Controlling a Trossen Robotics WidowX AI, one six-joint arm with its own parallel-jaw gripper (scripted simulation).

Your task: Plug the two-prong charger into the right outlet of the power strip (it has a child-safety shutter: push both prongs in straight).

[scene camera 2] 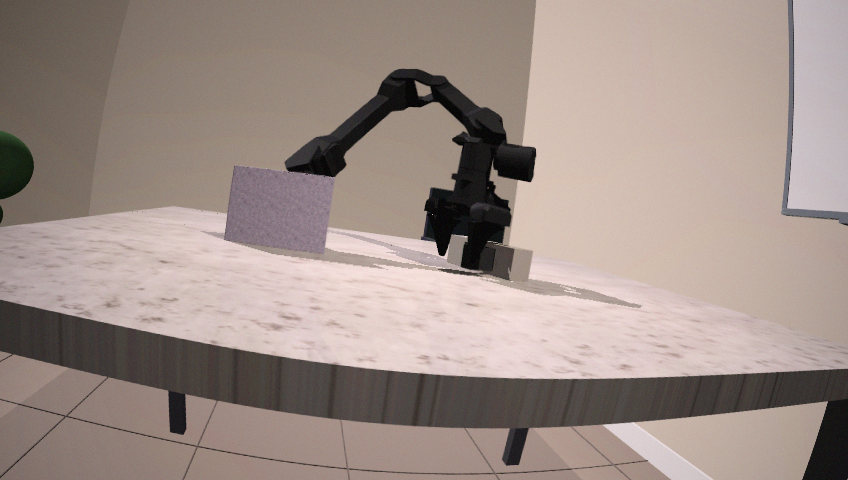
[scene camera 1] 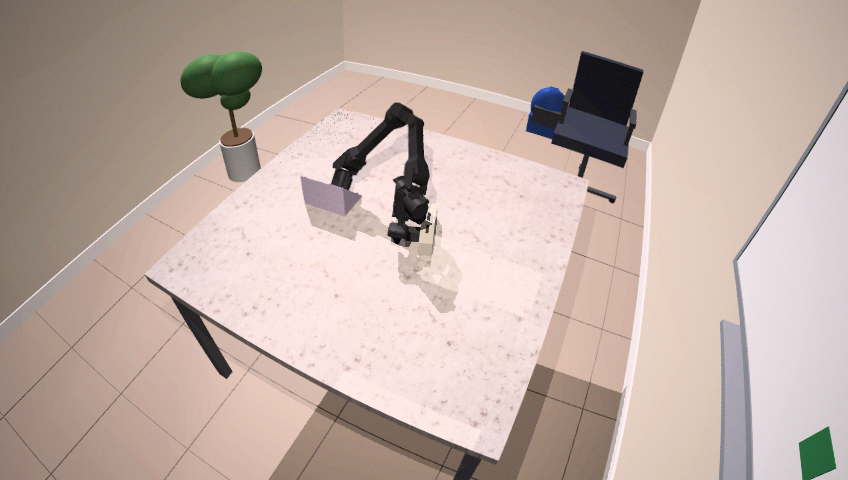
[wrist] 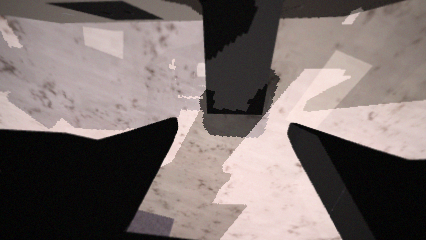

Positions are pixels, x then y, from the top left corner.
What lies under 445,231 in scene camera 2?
The gripper.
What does the gripper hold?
Nothing.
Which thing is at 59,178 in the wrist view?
The gripper.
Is the gripper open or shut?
Open.
